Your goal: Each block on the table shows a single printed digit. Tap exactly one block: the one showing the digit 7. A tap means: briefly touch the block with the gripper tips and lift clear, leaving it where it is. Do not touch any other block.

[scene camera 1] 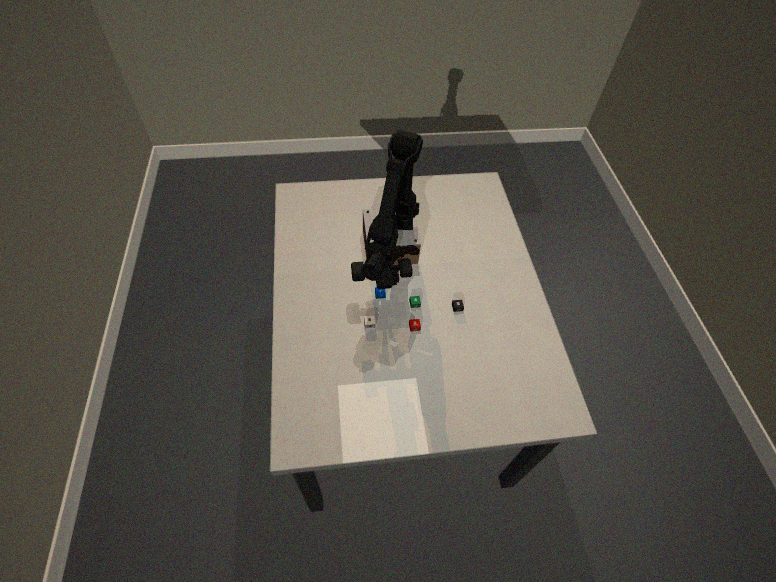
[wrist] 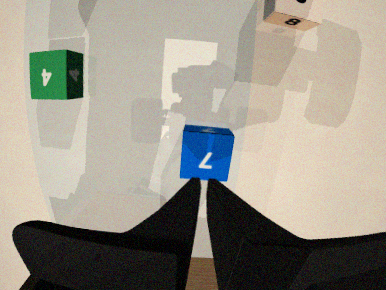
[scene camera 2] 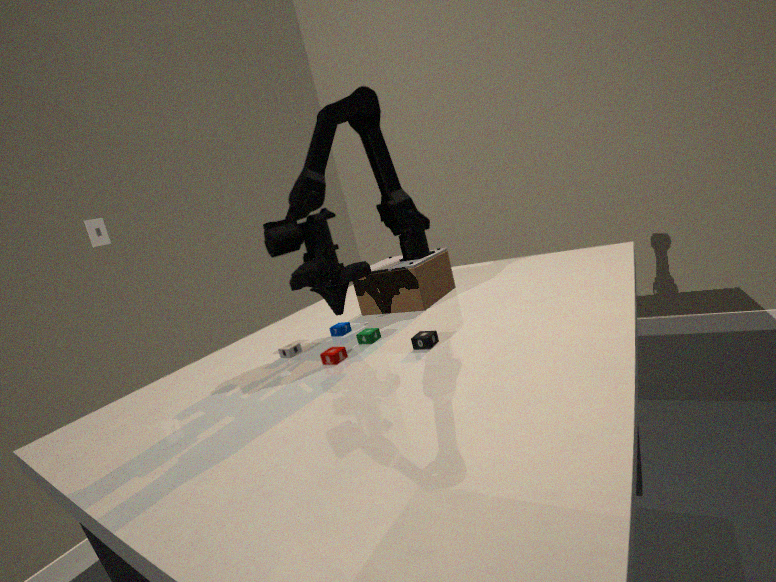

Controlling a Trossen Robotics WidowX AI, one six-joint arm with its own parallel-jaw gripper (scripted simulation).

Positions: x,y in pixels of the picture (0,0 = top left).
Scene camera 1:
my gripper: 381,285
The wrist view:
my gripper: 203,185
green block: 57,74
blue block: 206,152
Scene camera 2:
my gripper: 339,314
